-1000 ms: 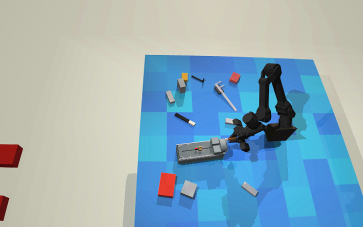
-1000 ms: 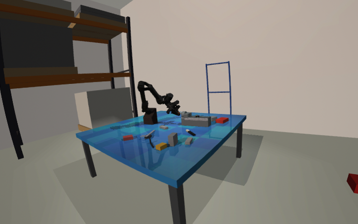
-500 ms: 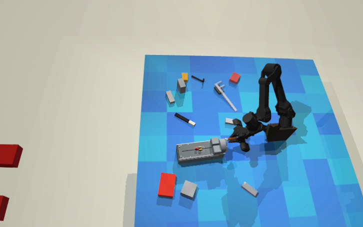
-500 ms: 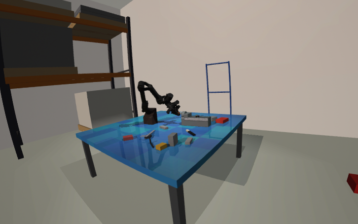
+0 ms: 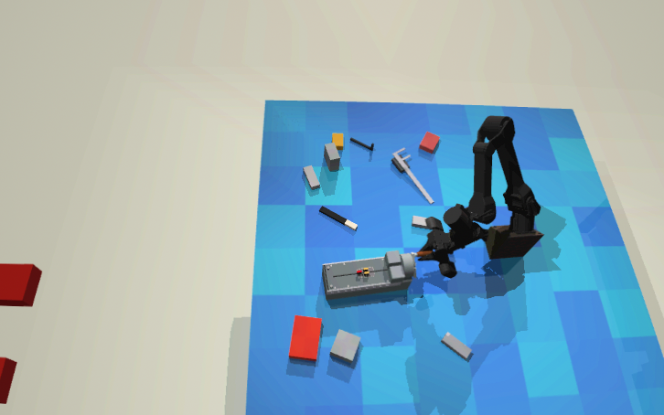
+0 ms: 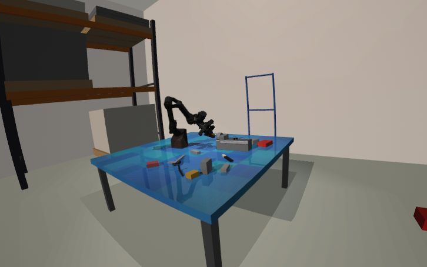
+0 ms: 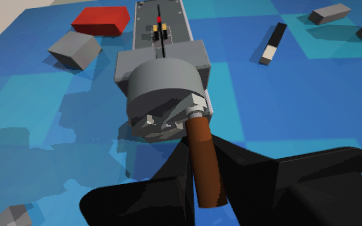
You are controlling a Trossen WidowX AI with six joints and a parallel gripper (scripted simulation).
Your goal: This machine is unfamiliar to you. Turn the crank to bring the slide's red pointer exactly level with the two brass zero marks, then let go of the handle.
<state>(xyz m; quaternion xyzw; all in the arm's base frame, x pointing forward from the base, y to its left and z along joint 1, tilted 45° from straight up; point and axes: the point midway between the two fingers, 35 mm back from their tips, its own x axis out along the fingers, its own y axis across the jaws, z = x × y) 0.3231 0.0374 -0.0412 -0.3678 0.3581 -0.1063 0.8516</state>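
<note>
Right now the brown crank handle is 2 cm behind my gripper tip and 2 cm above it. Round my gripper tip: red block: 51 cm to the right, 15 cm behind, 8 cm below; then red pointer: 18 cm ahead, 3 cm to the left, 1 cm below; then black key: 50 cm to the right, 9 cm ahead, 8 cm below.
</note>
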